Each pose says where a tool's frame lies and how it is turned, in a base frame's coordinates. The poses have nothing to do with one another.
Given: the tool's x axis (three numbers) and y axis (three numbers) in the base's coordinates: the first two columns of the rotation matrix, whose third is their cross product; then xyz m.
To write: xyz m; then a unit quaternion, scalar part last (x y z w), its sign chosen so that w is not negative. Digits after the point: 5 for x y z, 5 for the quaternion.
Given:
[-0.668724 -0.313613 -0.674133 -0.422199 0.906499 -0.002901 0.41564 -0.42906 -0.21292]
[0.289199 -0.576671 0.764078 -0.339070 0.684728 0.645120 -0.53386 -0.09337 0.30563]
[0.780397 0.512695 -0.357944 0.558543 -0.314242 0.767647 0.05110 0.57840 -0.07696]
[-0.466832 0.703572 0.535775 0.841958 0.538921 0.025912 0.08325 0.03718 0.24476]
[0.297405 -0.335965 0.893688 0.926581 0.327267 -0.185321 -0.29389 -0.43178 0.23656]
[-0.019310 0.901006 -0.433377 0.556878 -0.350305 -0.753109 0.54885 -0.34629 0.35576]
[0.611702 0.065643 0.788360 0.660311 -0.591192 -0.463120 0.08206 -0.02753 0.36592]
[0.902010 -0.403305 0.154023 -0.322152 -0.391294 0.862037 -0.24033 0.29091 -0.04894]
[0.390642 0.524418 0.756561 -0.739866 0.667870 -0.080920 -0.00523 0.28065 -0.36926]
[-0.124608 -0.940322 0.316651 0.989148 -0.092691 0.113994 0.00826 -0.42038 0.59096]
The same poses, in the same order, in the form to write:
[0.41564 -0.42906 -0.21292 -0.20210 0.91020 0.07685 0.35326]
[-0.53386 -0.09337 0.30563 0.38794 -0.59014 -0.08450 0.70293]
[0.05110 0.57840 -0.07696 0.81028 0.33051 -0.02371 0.48336]
[0.08325 0.03718 0.24476 -0.45777 -0.84406 -0.14487 0.23881]
[-0.29389 -0.43178 0.23656 -0.37467 -0.39409 -0.44271 0.71297]
[0.54885 -0.34629 0.35576 -0.67564 -0.53944 0.46761 0.18398]
[0.08206 -0.02753 0.36592 -0.80745 -0.22477 -0.37898 0.39228]
[-0.24033 0.29091 -0.04894 0.83309 -0.21770 -0.04002 0.50691]
[-0.00523 0.28065 -0.36926 0.13590 -0.39634 0.38418 0.82271]
[0.00826 -0.42038 0.59096 -0.08126 -0.15021 -0.73467 0.65658]

